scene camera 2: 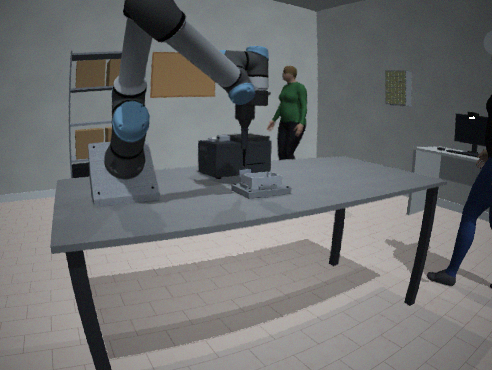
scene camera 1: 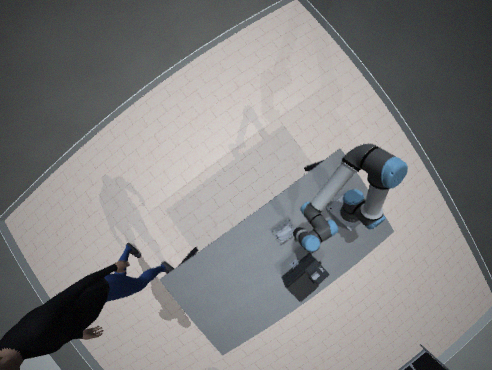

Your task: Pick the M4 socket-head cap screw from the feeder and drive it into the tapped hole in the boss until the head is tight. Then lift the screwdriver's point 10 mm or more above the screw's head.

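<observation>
The screwdriver [scene camera 2: 244,161] hangs upright from the arm's wrist, its thin dark shank reaching down to just above or behind the rear left corner of the light grey part in scene camera 2. In scene camera 1 the wrist hides it. The light grey part [scene camera 1: 283,232] [scene camera 2: 262,181], with raised walls and small uprights, sits on a flat base plate on the table. The boss and its hole are too small to make out. The dark box-shaped feeder [scene camera 1: 302,286] [scene camera 2: 218,157] stands behind. The screw cannot be made out, nor whether the point holds one.
The grey table [scene camera 1: 220,300] [scene camera 2: 320,200] carries the arm's base plate [scene camera 2: 150,185]. A person in black and blue [scene camera 1: 65,315] [scene camera 2: 467,235] stands near the table's far end. A person in green [scene camera 2: 292,102] stands behind the table. A shelf rack and a desk with a monitor [scene camera 2: 470,132] are farther off.
</observation>
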